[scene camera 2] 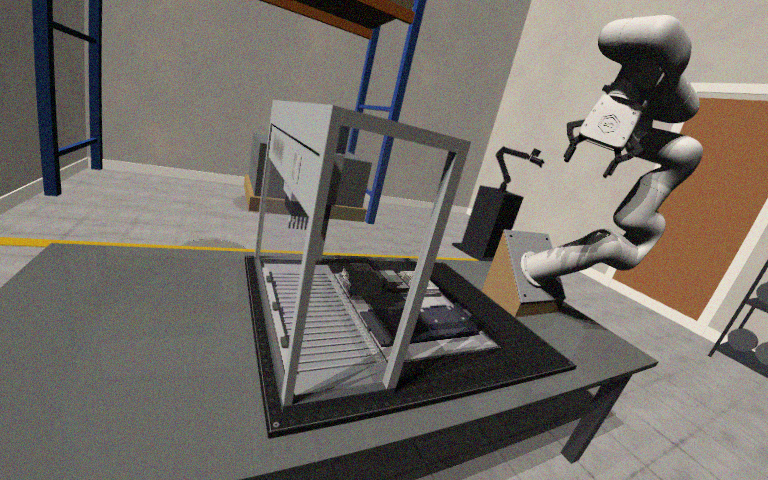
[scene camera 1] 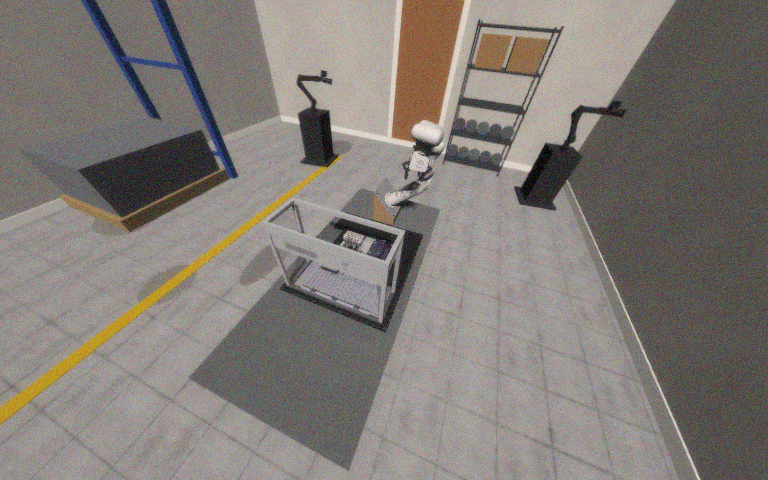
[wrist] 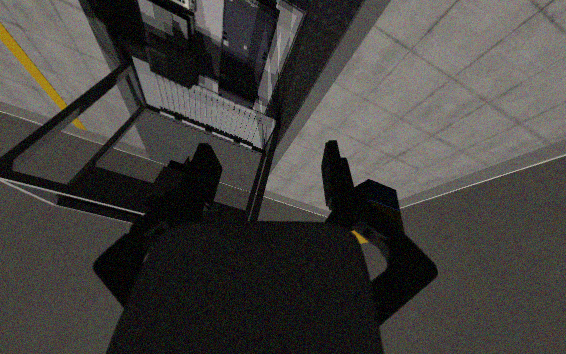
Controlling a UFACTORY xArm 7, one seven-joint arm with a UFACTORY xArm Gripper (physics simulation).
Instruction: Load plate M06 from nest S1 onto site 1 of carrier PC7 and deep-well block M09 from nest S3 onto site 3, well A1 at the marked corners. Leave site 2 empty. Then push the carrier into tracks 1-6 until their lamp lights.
Scene:
my gripper: open, holds nothing
a carrier plate: on a perforated baseplate

